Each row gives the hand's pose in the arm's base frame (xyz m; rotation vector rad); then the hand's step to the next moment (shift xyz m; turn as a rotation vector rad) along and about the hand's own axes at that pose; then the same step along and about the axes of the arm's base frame.
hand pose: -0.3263 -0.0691 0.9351 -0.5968 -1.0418 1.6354
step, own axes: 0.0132 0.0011 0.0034 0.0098 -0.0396 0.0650
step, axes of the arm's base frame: -0.0075 0.0112 0.0023 -0.0353 -0.0100 0.0674
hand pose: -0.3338 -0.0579 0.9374 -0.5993 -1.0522 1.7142
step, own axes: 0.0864 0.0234 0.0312 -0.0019 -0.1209 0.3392
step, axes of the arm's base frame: -0.0689 0.0651 0.0025 -0.2059 -0.1117 0.2735
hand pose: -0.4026 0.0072 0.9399 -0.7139 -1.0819 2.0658
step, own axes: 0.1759 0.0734 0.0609 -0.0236 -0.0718 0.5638
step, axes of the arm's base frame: -0.1751 0.0772 -0.0584 -0.3708 -0.2553 0.3477
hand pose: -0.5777 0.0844 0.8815 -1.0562 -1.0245 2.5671
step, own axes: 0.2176 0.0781 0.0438 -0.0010 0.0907 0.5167
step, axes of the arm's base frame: -0.1818 0.0062 -0.1492 -0.3412 -0.3424 0.2039
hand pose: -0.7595 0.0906 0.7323 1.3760 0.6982 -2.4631
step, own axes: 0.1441 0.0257 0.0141 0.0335 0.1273 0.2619
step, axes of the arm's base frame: -0.0760 -0.0254 -0.1233 -0.1567 -0.2425 0.0508
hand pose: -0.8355 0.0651 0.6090 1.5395 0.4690 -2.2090
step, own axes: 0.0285 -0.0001 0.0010 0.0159 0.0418 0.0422
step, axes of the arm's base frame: -0.0097 -0.0043 -0.0265 -0.0177 -0.0588 -0.0026
